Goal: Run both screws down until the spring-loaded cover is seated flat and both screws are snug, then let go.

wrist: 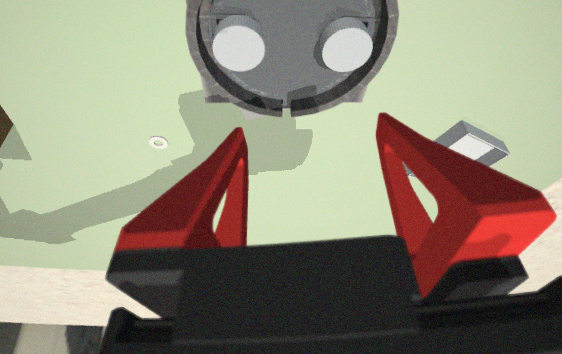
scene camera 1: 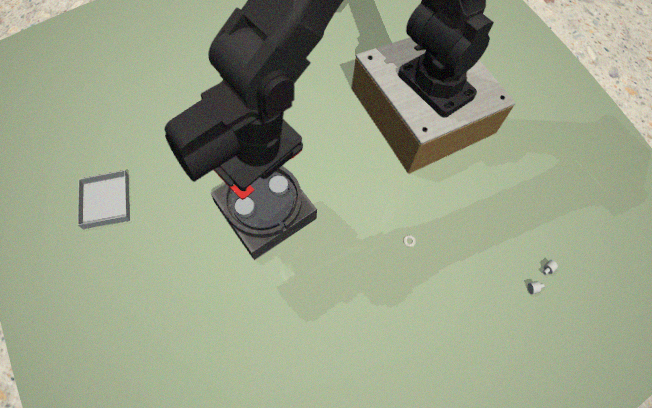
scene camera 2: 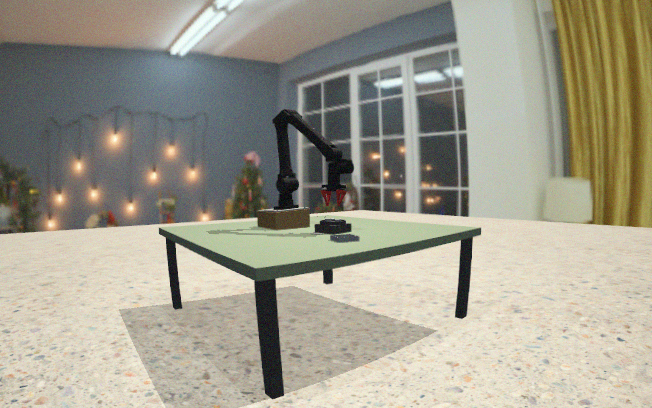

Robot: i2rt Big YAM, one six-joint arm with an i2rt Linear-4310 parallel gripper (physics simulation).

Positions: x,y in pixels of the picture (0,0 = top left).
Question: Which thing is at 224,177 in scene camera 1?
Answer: The gripper.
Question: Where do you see a round cover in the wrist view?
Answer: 292,68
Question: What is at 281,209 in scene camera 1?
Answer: A round cover.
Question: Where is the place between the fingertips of the gripper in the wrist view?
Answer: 310,130
